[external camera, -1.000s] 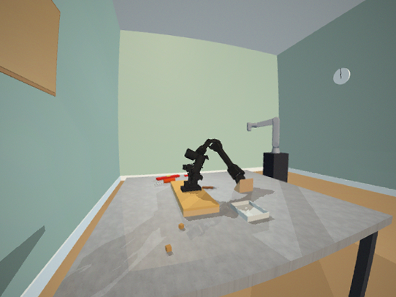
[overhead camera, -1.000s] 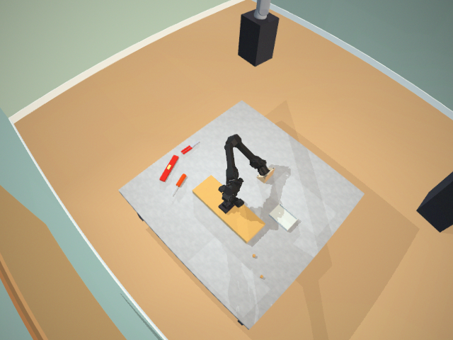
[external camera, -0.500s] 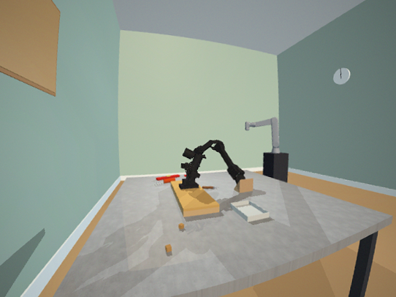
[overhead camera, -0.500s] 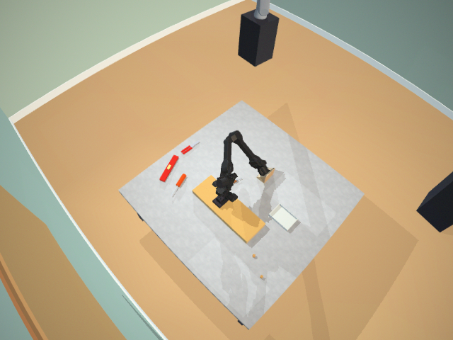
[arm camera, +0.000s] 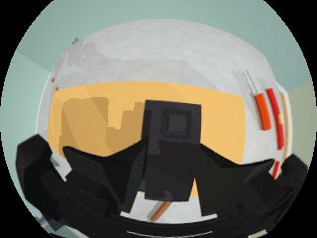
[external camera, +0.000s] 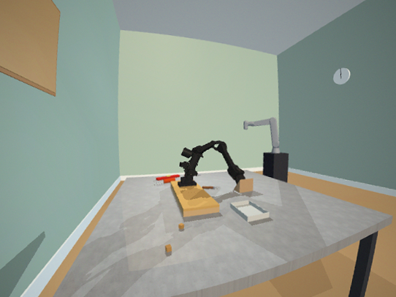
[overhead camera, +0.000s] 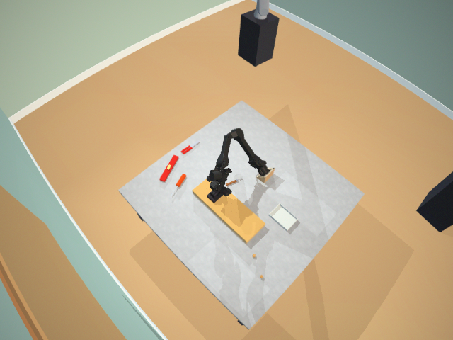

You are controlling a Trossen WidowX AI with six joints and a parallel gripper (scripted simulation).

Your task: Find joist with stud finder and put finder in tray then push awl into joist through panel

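The white tray lies 260 mm behind my gripper tip, 410 mm to the left of it and 50 mm below it. Also, from my gripper tip: black stud finder: 20 mm above; then brown-handled awl: 200 mm behind, 10 mm to the right, 60 mm below; then orange-handled screwdriver: 160 mm ahead, 240 mm to the right, 50 mm below.
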